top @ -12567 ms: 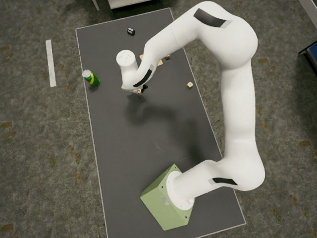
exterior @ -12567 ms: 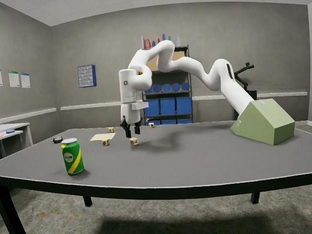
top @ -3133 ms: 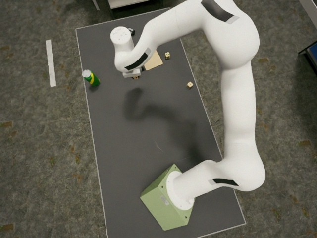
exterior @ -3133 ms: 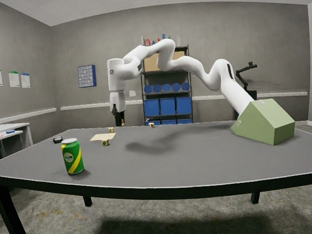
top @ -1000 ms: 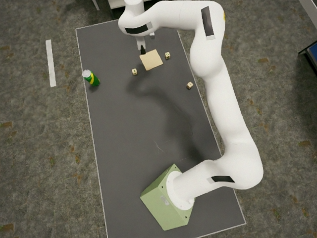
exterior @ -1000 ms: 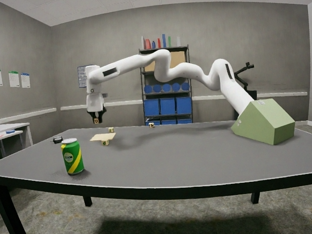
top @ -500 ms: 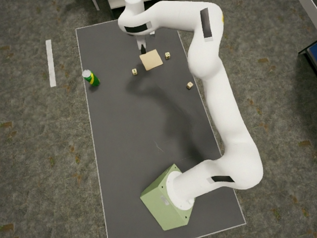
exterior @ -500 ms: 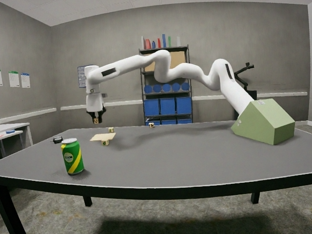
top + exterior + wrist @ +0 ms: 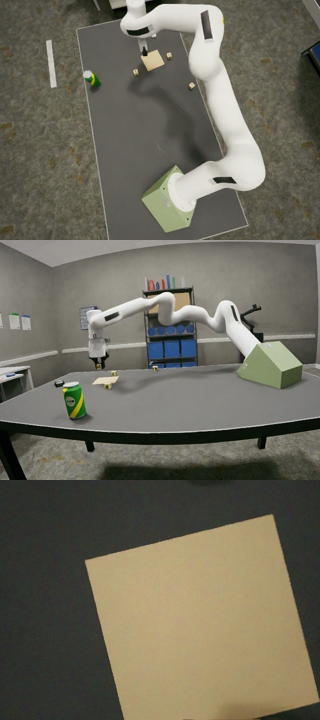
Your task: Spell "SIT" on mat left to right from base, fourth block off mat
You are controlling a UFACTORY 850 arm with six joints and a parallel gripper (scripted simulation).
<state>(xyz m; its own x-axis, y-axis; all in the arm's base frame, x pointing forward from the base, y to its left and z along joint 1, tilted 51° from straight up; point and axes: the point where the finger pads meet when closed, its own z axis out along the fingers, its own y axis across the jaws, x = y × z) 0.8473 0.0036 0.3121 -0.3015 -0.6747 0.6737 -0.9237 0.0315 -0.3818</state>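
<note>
Now: hand 1 cm past the tan mat, 5 cm to the left of it and 11 cm above it. Also, from my hand: small black object 29 cm ahead, 2 cm to the right, 9 cm below; yellow can 2 cm ahead, 41 cm to the left, 5 cm below.
</note>
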